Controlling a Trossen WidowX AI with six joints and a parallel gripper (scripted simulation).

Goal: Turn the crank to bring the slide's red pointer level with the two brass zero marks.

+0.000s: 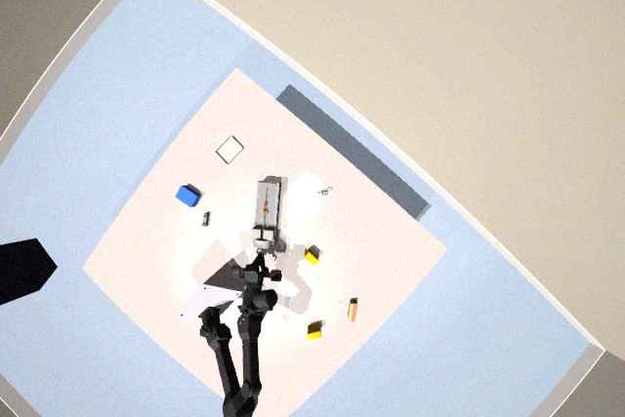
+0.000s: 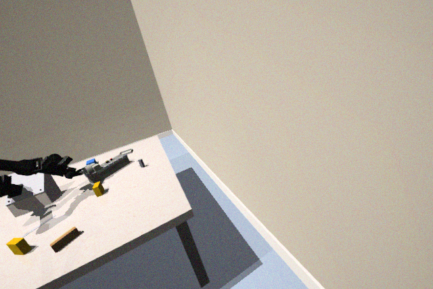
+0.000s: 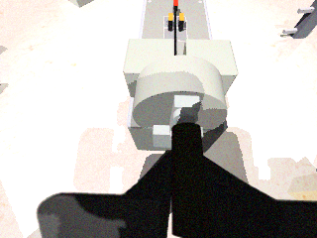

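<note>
The crank lies 10 mm above my gripper tip. Also, from my gripper tip: blue block 410 mm to the left, 100 mm behind, 70 mm below; then dark brown crank handle 30 mm above, 10 mm to the right, 10 mm behind; then red pointer 150 mm ahead, 130 mm to the left, 10 mm below.
</note>
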